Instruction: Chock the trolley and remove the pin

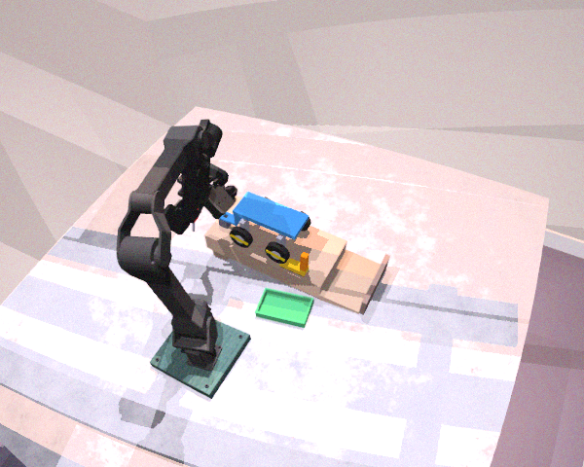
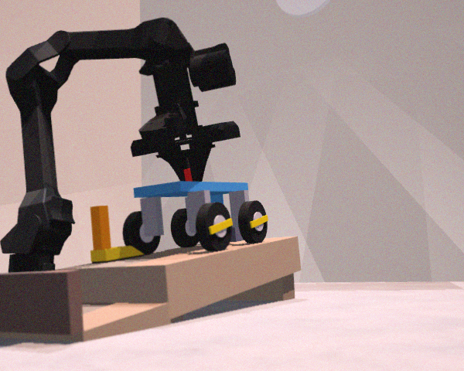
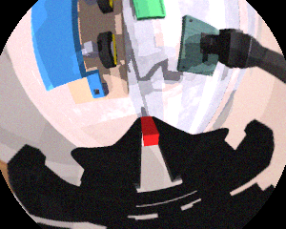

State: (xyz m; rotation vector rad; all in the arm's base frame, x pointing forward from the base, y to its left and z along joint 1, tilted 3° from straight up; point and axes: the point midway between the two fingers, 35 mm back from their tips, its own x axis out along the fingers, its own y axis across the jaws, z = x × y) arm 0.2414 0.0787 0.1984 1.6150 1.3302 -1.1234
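Right now my gripper tip is 23 cm to the left of the yellow chock and 9 cm above it. The rest, counted from my gripper tip: red-headed stop pin: right at my gripper tip; then raised lip: 42 cm to the right, 15 cm below, 3 cm ahead; then blue-topped trolley: 15 cm to the right, 8 cm ahead, 6 cm below.
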